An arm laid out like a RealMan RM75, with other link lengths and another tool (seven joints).
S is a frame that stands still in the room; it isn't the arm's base.
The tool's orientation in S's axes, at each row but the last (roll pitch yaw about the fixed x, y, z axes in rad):
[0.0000 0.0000 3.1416]
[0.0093 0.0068 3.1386]
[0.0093 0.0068 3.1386]
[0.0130 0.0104 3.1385]
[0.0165 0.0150 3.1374]
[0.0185 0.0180 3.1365]
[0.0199 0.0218 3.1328]
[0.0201 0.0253 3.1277]
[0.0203 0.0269 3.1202]
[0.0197 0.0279 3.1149]
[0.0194 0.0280 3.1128]
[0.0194 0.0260 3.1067]
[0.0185 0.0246 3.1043]
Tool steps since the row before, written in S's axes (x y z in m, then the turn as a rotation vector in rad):
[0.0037 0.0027 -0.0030 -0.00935 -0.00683 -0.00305]
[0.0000 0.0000 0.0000 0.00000 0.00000 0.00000]
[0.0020 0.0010 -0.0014 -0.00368 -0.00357 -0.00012]
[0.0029 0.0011 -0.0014 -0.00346 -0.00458 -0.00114]
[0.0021 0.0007 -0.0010 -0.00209 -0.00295 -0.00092]
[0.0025 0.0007 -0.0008 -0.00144 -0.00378 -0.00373]
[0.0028 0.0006 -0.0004 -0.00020 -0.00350 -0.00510]
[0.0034 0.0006 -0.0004 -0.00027 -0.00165 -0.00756]
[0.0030 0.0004 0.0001 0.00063 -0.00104 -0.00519]
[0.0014 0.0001 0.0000 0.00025 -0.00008 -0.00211]
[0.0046 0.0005 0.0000 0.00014 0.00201 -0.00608]
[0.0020 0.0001 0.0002 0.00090 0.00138 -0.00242]
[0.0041 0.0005 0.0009 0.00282 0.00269 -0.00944]
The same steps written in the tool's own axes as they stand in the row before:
[-0.0037 -0.0027 -0.0030 0.00935 0.00683 -0.00305]
[0.0000 0.0000 0.0000 0.00000 0.00000 0.00000]
[-0.0020 -0.0010 -0.0014 0.00367 0.00358 -0.00013]
[-0.0029 -0.0011 -0.0014 0.00346 0.00458 -0.00116]
[-0.0021 -0.0007 -0.0010 0.00209 0.00294 -0.00094]
[-0.0025 -0.0007 -0.0008 0.00149 0.00372 -0.00377]
[-0.0028 -0.0006 -0.0004 0.00028 0.00340 -0.00516]
[-0.0034 -0.0007 -0.0005 0.00044 0.00150 -0.00758]
[-0.0030 -0.0005 0.0000 -0.00051 0.00092 -0.00523]
[-0.0014 -0.0001 0.0000 -0.00019 0.00003 -0.00212]
[-0.0046 -0.0006 -0.0001 0.00009 -0.00213 -0.00604]
[-0.0020 -0.0002 0.0002 -0.00079 -0.00146 -0.00241]
[-0.0041 -0.0006 0.0008 -0.00248 -0.00297 -0.00945]

